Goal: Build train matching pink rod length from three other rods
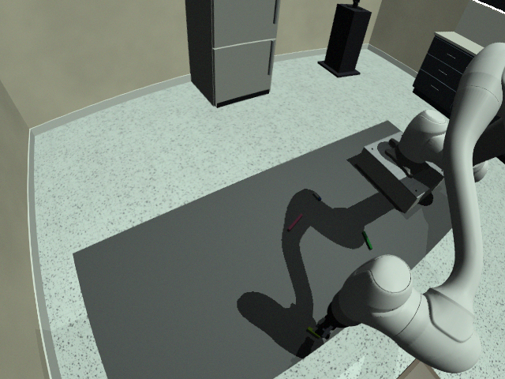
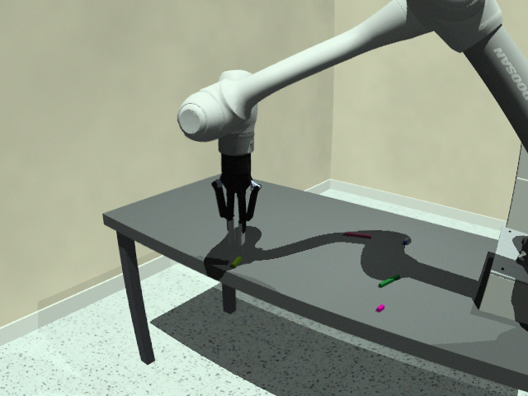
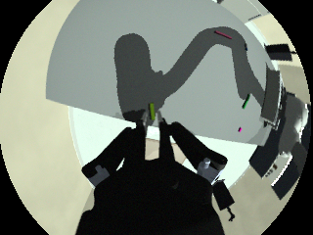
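Now: hand 90 mm above the lime rod. Also, from my hand: magenta rod: 430 mm behind, 90 mm below, 50 mm to the right; then pink rod: 390 mm to the right, 170 mm behind, 90 mm below; then green rod: 380 mm behind, 180 mm to the right, 90 mm below.
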